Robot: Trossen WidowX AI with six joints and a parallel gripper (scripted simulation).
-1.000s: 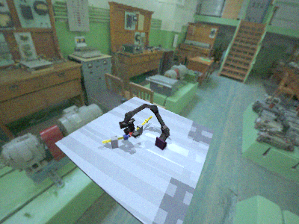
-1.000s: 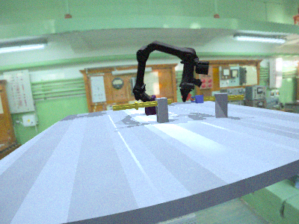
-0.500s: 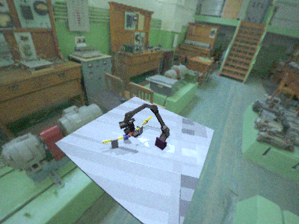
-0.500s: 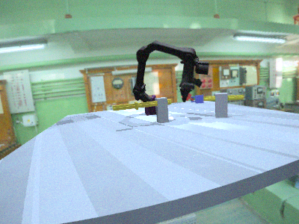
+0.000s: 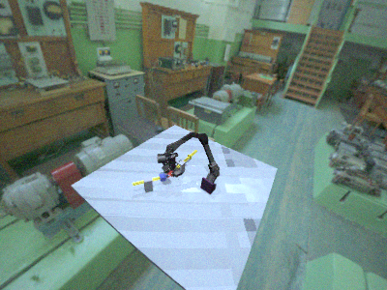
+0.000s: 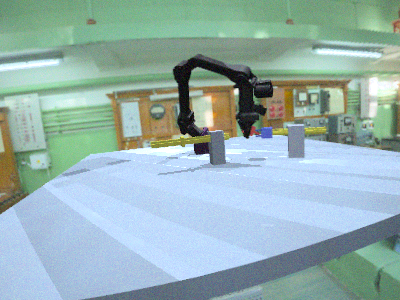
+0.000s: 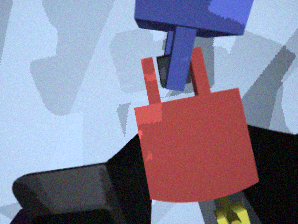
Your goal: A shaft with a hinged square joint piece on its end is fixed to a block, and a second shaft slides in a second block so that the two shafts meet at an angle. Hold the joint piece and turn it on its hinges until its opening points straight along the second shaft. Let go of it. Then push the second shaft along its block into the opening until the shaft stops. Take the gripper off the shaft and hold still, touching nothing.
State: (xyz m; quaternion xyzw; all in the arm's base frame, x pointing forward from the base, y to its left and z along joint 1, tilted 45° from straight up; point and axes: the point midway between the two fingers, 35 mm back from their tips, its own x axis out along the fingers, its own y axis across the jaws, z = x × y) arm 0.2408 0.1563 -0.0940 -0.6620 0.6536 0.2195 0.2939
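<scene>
Now: gripper tip 2 cm to the right of the red joint piece and 3 cm below it.
</scene>
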